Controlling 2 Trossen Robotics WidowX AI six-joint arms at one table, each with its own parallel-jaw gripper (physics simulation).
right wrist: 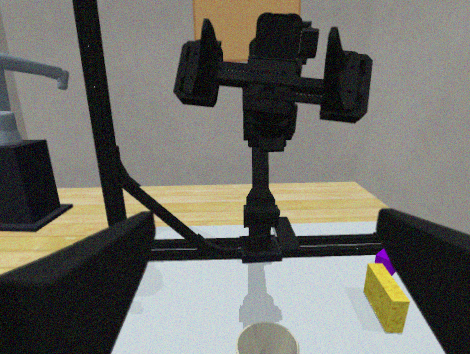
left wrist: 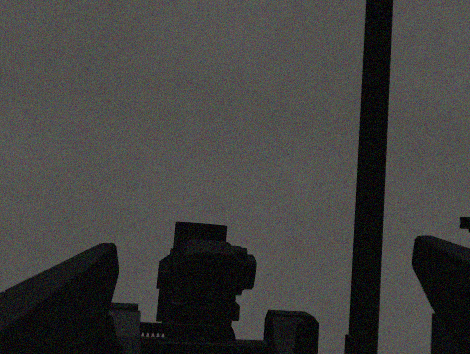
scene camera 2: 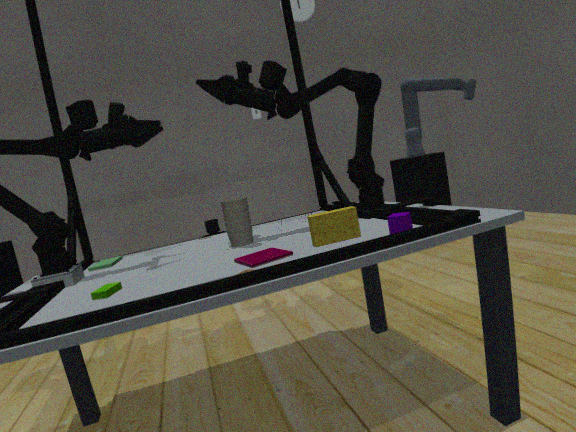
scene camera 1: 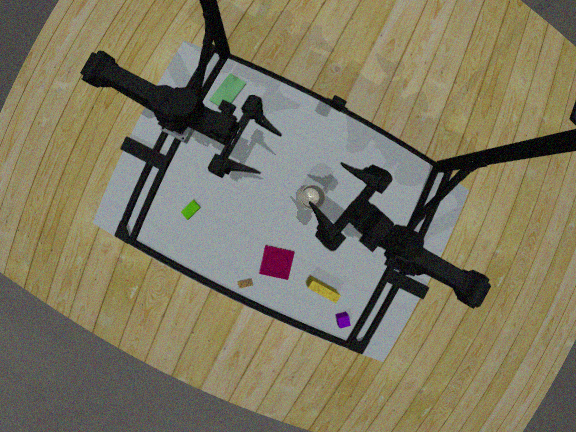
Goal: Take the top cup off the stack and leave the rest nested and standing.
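Where they show: left gripper, fingertip midpoint: (right wrist: 267, 27) (left wrist: 265, 253) (scene camera 2: 198, 83) (scene camera 1: 325, 182); right gripper, fingertip midpoint: (right wrist: 265, 220) (scene camera 2: 161, 125) (scene camera 1: 271, 154); left arm's base at its link origin: (right wrist: 259, 244) (scene camera 2: 373, 207); right arm's base at its link origin: (scene camera 2: 57, 271) (scene camera 1: 179, 122).
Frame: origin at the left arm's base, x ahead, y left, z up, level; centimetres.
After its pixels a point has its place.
Note:
A stack of nested greyish-beige cups (scene camera 1: 312, 194) @(x 39.7, y -6.1, z 5.8 cm) (scene camera 2: 238, 222) (right wrist: 267, 341) @(x 36.9, y -4.4, z 7.9 cm) stands upright on the white table (scene camera 1: 225, 215) @(x 62.4, y 11.4, z -2.1 cm). Its lower part is cut off in the right wrist view, and the stack does not show in the left wrist view. How many cups it holds cannot be told. My left gripper (scene camera 1: 326, 183) @(x 42.8, y -6.1, z 43.3 cm) (scene camera 2: 199, 82) @(x 42.8, y -6.1, z 43.3 cm) (left wrist: 265, 253) @(x 42.8, y -6.1, z 43.3 cm) (right wrist: 267, 27) @(x 42.8, y -6.1, z 43.3 cm) is open and empty, high above the table, with one fingertip overlapping the stack from above in scene camera 1. My right gripper (scene camera 1: 270, 153) @(x 54.5, y -8.0, z 34.1 cm) (scene camera 2: 161, 126) @(x 54.5, y -8.0, z 34.1 cm) is open and empty, raised, left of the stack.
A crimson square (scene camera 1: 277, 262) @(x 40.3, y 18.7, z -1.3 cm) (scene camera 2: 264, 256) @(x 40.5, y 20.6, z -1.3 cm), a yellow block (scene camera 1: 324, 289) @(x 23.5, y 19.8, z 4.8 cm) (scene camera 2: 334, 226) @(x 23.6, y 22.0, z 1.5 cm) (right wrist: 387, 299) @(x 26.8, y 18.7, z 3.8 cm), a purple cube (scene camera 1: 343, 320) @(x 11.4, y 28.3, z 1.9 cm) (scene camera 2: 400, 223) @(x 12.0, y 30.5, z 0.2 cm), a small tan piece (scene camera 1: 245, 283) @(x 47.3, y 29.7, z -1.3 cm), a bright green block (scene camera 1: 190, 209) @(x 73.9, y 14.2, z -0.6 cm) (scene camera 2: 106, 290) @(x 73.5, y 17.3, z -0.7 cm) and a pale green slab (scene camera 1: 228, 89) @(x 79.7, y -28.2, z -1.1 cm) lie around. A black frame (scene camera 1: 240, 297) @(x 47.0, y 34.7, z -0.2 cm) edges the table.

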